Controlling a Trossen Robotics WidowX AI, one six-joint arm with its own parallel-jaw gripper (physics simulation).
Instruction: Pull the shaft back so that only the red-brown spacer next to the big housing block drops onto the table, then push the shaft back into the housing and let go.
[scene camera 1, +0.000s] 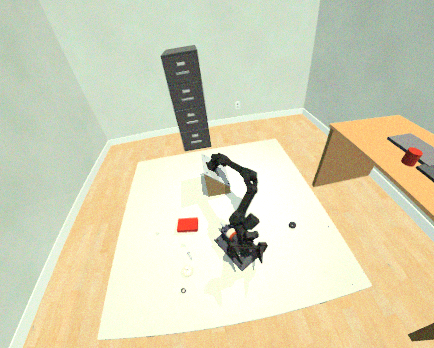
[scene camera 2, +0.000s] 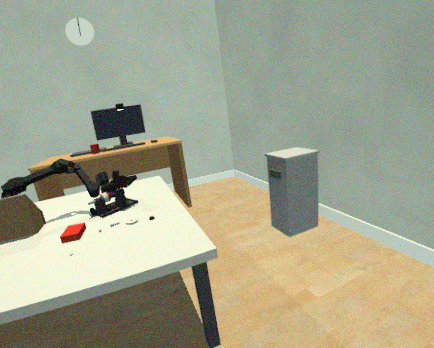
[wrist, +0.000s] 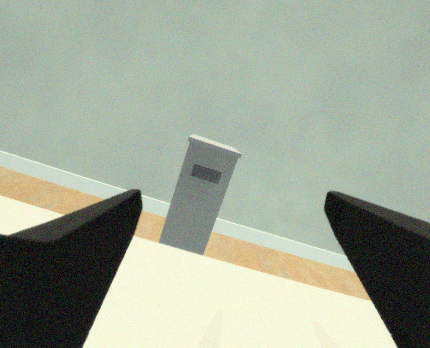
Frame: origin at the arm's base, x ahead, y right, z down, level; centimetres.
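Where they show: gripper, fingertip midpoint: (scene camera 1: 252, 263) (scene camera 2: 136, 176) (wrist: 233, 199); arm's base at its link origin: (scene camera 1: 210, 167) (scene camera 2: 8, 203).
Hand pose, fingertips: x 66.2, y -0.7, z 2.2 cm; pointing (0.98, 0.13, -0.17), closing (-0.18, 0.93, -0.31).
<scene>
Things, the pixels of their centre, and the offset from my fingertips. "pt": a spot on its surface instead. Level surfaces: height alone.
- white table at its surface level: dz +14.8 cm
- thin pale shaft end at a spot on its surface: (scene camera 2: 92, 202) pt dx -27.2, dy +6.0, dz +6.8 cm
- red box at the middle of its body: (scene camera 2: 73, 232) (scene camera 1: 187, 225) dx -38.2, dy +24.5, dz +13.3 cm
- pale ring at the middle of its body: (scene camera 1: 187, 270) dx -11.7, dy +29.9, dz +14.4 cm
- small dark ring at the middle of its body: (scene camera 1: 183, 290) dx -2.6, dy +33.6, dz +14.3 cm
- black ring at the middle of its body: (scene camera 1: 292, 225) dx -16.8, dy -33.2, dz +14.1 cm
The dark fixture (scene camera 1: 222, 243) (scene camera 2: 129, 203) stands on the white table (scene camera 1: 150, 300) (scene camera 2: 165, 245). Between its uprights shows a small red-brown spacer (scene camera 1: 233, 233) (scene camera 2: 107, 196) beside a pale part. A thin pale shaft end (scene camera 2: 92, 202) sticks out on the left in scene camera 2. The arm hides much of the fixture, and I cannot tell the big housing block apart from the other upright. My gripper (scene camera 1: 250, 259) (scene camera 2: 132, 181) (wrist: 233, 199) is open and empty, above the fixture and its right part. The wrist view does not show the shaft or the spacer.
A red box (scene camera 1: 187, 225) (scene camera 2: 73, 232) lies beside the fixture. A pale ring (scene camera 1: 187, 270), a small dark ring (scene camera 1: 183, 290) and a black ring (scene camera 1: 292, 225) lie on the table. A brown wedge-shaped block (scene camera 1: 215, 187) (scene camera 2: 19, 218) stands near the arm's raised elbow.
</scene>
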